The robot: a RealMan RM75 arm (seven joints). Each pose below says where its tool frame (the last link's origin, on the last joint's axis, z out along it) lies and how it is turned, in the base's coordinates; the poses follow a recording.
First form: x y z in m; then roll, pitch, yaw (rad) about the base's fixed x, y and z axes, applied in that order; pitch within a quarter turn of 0, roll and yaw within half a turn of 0.
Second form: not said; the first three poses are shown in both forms.
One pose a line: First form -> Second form
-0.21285, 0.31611, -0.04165, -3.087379, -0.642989, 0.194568 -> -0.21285, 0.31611, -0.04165, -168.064, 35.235, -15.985
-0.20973, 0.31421, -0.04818, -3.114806, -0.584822, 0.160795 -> -0.20973, 0.31421, -0.04818, -172.159, 32.714, -11.980
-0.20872, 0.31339, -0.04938, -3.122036, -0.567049, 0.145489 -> -0.20872, 0.31339, -0.04938, -173.425, 31.906, -10.544
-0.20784, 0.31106, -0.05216, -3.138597, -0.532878, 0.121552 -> -0.20784, 0.31106, -0.05216, -175.713, 30.258, -8.171
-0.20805, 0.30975, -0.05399, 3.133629, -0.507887, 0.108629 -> -0.20805, 0.30975, -0.05399, -177.064, 28.968, -6.864
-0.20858, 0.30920, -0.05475, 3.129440, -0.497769, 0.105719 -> -0.20858, 0.30920, -0.05475, -177.504, 28.428, -6.513
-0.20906, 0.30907, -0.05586, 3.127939, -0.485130, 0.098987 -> -0.20906, 0.30907, -0.05586, -177.896, 27.733, -5.997
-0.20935, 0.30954, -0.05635, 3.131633, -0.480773, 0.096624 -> -0.20935, 0.30954, -0.05635, -177.759, 27.468, -5.944
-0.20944, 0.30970, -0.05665, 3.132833, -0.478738, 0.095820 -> -0.20944, 0.30970, -0.05665, -177.719, 27.346, -5.923
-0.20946, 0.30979, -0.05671, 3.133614, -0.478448, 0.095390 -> -0.20946, 0.30979, -0.05671, -177.684, 27.326, -5.917
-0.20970, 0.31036, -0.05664, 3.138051, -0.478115, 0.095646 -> -0.20970, 0.31036, -0.05664, -177.394, 27.280, -6.063
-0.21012, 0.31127, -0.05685, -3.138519, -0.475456, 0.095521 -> -0.21012, 0.31127, -0.05685, -176.992, 27.088, -6.240
